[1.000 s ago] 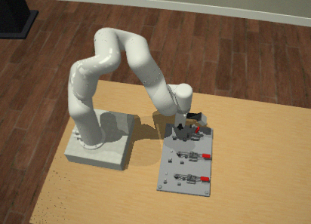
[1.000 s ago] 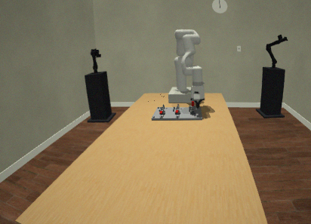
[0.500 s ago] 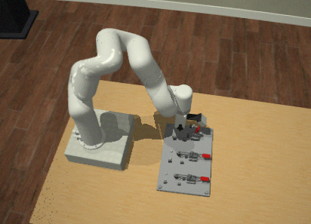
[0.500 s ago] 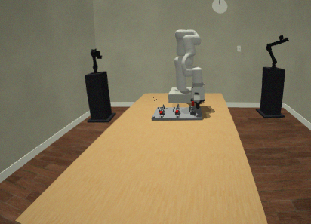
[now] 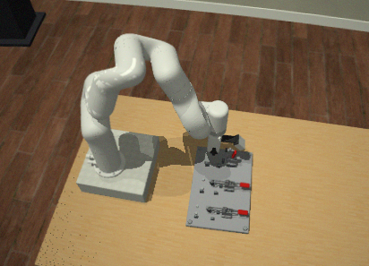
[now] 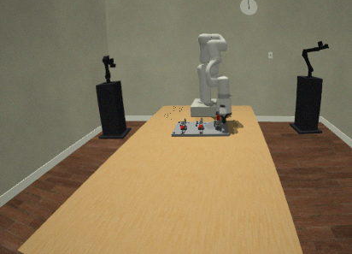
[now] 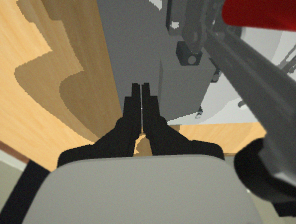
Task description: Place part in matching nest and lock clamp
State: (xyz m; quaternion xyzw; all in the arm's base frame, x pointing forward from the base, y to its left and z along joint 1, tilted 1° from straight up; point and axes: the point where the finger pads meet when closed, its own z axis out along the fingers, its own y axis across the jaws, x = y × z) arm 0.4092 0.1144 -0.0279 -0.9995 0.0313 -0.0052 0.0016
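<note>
Right now the grey block part is 40 mm to the right of my hand and 10 mm below it. From my hand the other things lie so: grey fixture plate (150 mm to the right, 40 mm below, 30 mm ahead).
</note>
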